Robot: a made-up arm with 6 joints.
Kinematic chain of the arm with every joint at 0, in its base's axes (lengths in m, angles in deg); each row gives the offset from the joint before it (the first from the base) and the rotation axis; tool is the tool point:
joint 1: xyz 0 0 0.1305 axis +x
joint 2: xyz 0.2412 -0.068 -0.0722 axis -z
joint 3: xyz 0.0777 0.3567 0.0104 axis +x
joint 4: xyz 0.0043 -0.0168 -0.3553 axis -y
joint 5: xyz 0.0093 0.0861 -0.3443 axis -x
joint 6: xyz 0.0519 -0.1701 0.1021 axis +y
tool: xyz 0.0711 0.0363 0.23
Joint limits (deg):
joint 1: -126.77..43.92
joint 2: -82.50..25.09
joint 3: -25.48..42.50
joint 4: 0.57..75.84
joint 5: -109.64..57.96
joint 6: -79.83..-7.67
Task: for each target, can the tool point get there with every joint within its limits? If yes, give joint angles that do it. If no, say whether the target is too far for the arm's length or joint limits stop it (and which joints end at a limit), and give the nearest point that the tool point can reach.
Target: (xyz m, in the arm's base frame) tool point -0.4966 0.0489 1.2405
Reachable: no: joint limits stop it (at a limit: joint 1, joint 2, joint 4, joint 6) | nearest point -0.3795 -0.4621 0.5446 | short by 0.871 m
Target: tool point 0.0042 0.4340 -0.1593
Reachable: yes | joints 10.34 -38.60 6.83 46.18 26.28 -23.41
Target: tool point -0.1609 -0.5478 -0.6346
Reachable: yes | joints -51.83 -71.60 24.99 21.35 -88.26 -50.30
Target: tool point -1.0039 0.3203 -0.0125
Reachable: no: joint limits stop it (at a limit: joint 1, joint 2, joint 3, joint 5) | nearest point -0.6034 0.2957 -0.0209 | short by 0.401 m
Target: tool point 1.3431 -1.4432 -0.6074
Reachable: no: too far | nearest point 0.8682 -0.9079 -0.3337 | short by 0.766 m
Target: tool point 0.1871 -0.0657 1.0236
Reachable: no: joint limits stop it (at a limit: joint 1, joint 2, joint 3) | nearest point 0.3092 -0.3021 0.8123 | short by 0.340 m
